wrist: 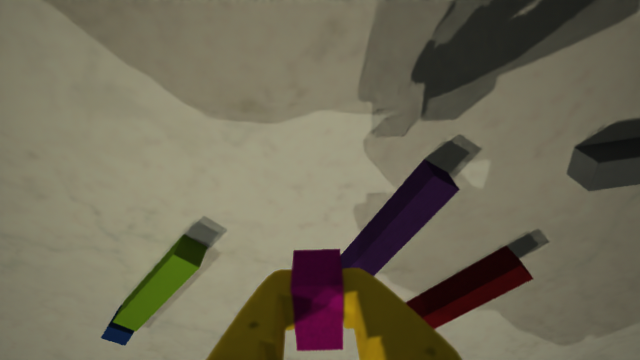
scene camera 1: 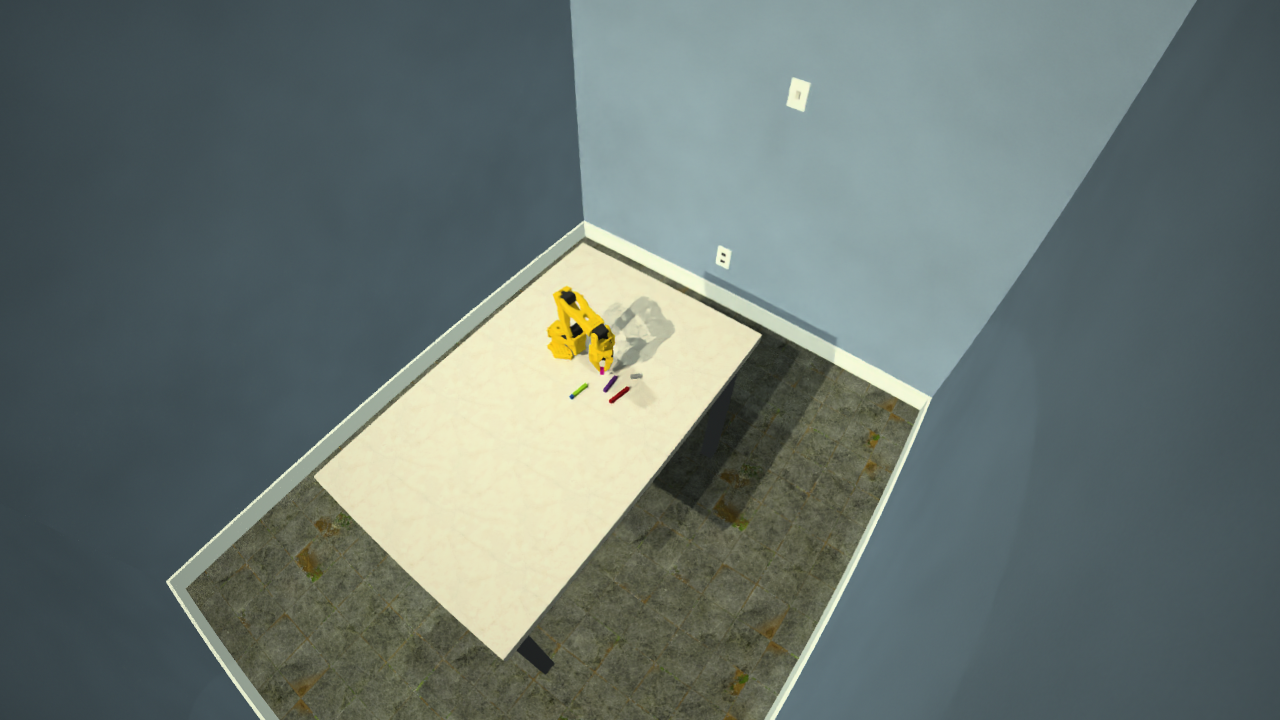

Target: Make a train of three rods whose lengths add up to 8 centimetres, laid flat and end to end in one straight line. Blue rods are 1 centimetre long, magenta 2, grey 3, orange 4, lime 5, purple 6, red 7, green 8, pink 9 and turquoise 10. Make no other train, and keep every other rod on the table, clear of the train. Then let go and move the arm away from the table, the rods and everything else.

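Frame: origin at the arm's base, x ahead, y left, z up, level; metres.
Seen in the pictures: hand, tool point: (wrist: 295, 291) (scene camera 1: 600, 369); arm's base, link origin: (scene camera 1: 571, 349).
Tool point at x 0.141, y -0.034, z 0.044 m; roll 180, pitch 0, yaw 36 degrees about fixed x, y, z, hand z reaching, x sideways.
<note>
Pixels of each thing's top centre, then the offset from my tool point to it. Level surfaces: height alone.
- magenta rod, top centre: (wrist: 318, 323) (scene camera 1: 602, 369) dx +0.006, dy +0.000, dz +0.006 m
- lime rod, top centre: (wrist: 153, 296) (scene camera 1: 580, 388) dx -0.022, dy -0.069, dz -0.034 m
- blue rod, top centre: (wrist: 116, 336) (scene camera 1: 571, 395) dx -0.026, dy -0.102, dz -0.034 m
- purple rod, top centre: (wrist: 385, 246) (scene camera 1: 610, 382) dx +0.035, dy -0.001, dz -0.034 m
- red rod, top centre: (wrist: 444, 315) (scene camera 1: 619, 394) dx +0.080, dy -0.017, dz -0.034 m
- grey rod, top centre: (scene camera 1: 635, 375) dx +0.078, dy +0.065, dz -0.034 m
- pale table, surface height: dz -0.044 m
My gripper (scene camera 1: 602, 363) (wrist: 317, 290) is shut on the magenta rod (scene camera 1: 602, 369) (wrist: 318, 305), whose two sides the jaws press; it is held above the table. The lime rod (scene camera 1: 580, 390) (wrist: 160, 290) lies flat, with the blue rod (scene camera 1: 572, 395) (wrist: 117, 334) at its one end, in line and seemingly touching. The purple rod (scene camera 1: 610, 384) (wrist: 402, 220) lies between the lime rod and the red rod (scene camera 1: 619, 394) (wrist: 472, 287); its near end is hidden behind the gripper in the wrist view. The grey rod (scene camera 1: 636, 377) (wrist: 607, 167) lies apart at the right, partly cut off in the wrist view.
The rods lie on the pale table (scene camera 1: 465, 474), in front of the yellow arm (scene camera 1: 577, 324). The table's right edge runs beyond the red and grey rods. The arm's shadow falls behind the purple rod.
</note>
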